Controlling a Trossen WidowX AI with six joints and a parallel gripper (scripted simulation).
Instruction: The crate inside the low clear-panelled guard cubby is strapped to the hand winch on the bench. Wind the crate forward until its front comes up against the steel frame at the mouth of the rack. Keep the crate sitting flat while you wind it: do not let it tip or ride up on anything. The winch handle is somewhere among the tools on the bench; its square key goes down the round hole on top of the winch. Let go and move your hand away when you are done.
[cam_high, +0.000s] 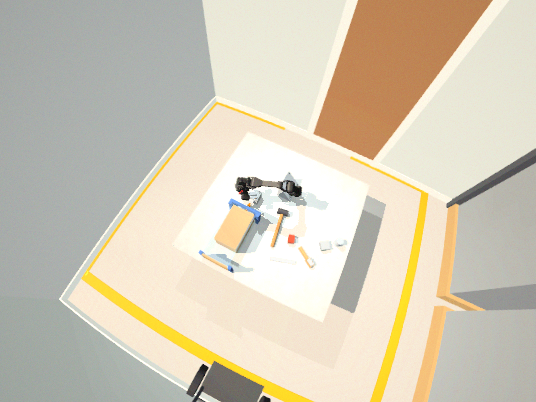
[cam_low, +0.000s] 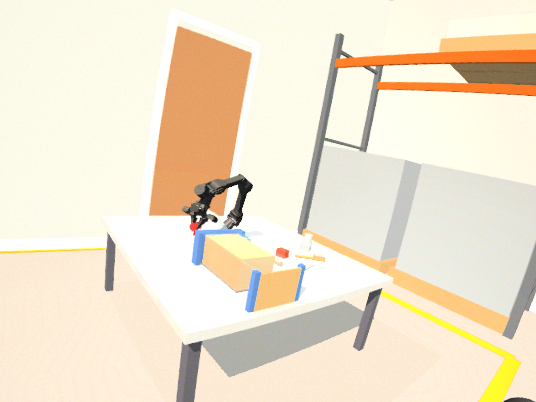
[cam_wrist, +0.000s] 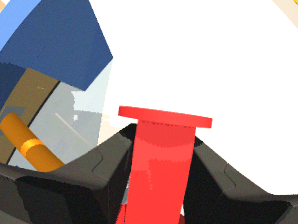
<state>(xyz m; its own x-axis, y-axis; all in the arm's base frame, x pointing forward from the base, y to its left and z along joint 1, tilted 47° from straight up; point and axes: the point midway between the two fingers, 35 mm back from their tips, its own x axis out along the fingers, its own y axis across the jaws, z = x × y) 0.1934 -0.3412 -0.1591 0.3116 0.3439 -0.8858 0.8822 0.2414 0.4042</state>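
My gripper tip is 3 cm past the winch handle, 5 cm to the right of it and 3 cm above it. From my gripper tip the other things lie so: winch: 7 cm behind, 9 cm to the left, 10 cm below; then red grip: 1 cm behind, 1 cm to the left; then cubby: 34 cm ahead, 7 cm to the left, 5 cm below.
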